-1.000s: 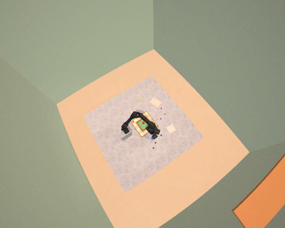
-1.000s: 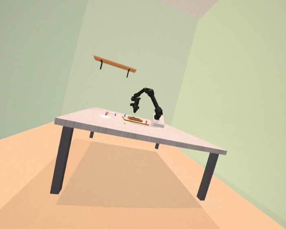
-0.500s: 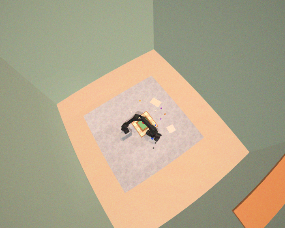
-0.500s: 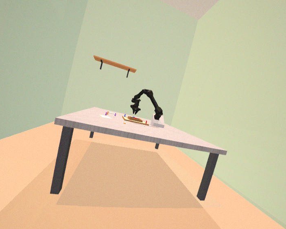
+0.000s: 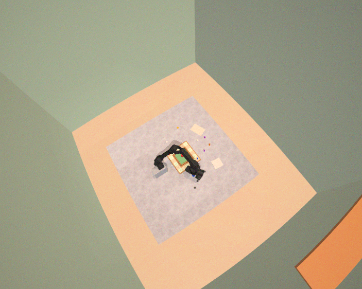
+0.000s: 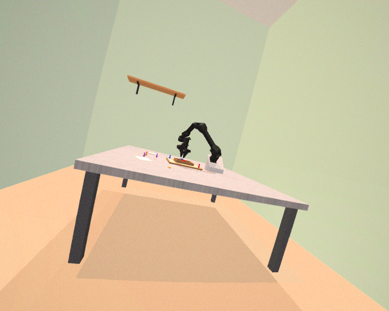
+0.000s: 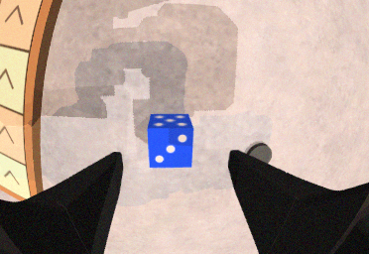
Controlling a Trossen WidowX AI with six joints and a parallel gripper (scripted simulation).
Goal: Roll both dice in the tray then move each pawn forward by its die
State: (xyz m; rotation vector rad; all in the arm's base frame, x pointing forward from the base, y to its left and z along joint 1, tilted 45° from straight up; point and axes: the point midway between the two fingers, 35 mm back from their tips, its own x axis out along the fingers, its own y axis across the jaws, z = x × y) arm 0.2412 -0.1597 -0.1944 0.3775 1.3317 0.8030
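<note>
The red pawn lies 80 mm behind my gripper tip, 360 mm to the left of it and 10 mm below it. The rest, counted from my gripper tip: orange pawn 360 mm ahead, 180 mm to the left, 20 mm below; then blue pawn 140 mm ahead, 130 mm to the left, 10 mm below; then green tray 30 mm ahead, 240 mm to the left, 30 mm below.
</note>
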